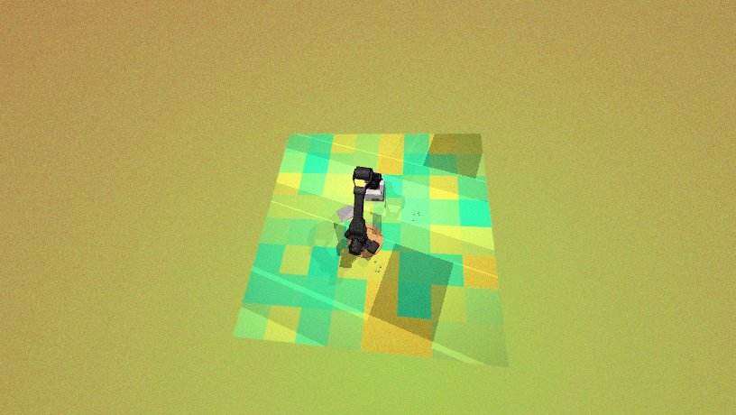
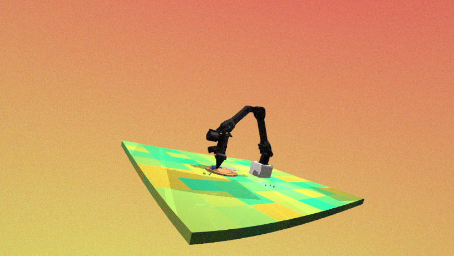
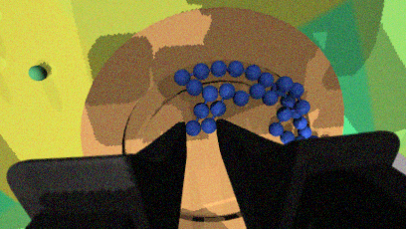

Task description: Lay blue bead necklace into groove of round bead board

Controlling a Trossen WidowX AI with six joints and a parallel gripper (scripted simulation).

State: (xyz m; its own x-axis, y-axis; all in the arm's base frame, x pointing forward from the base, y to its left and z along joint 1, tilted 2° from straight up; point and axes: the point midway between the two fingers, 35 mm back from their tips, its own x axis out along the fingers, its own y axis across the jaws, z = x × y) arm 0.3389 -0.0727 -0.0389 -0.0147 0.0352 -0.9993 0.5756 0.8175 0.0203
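Right now my gripper tip is 30 mm past the round bead board, 10 mm to the right of it and 10 mm above it. Also, from my gripper tip: flat grey piece 210 mm behind, 100 mm to the right, 20 mm below.
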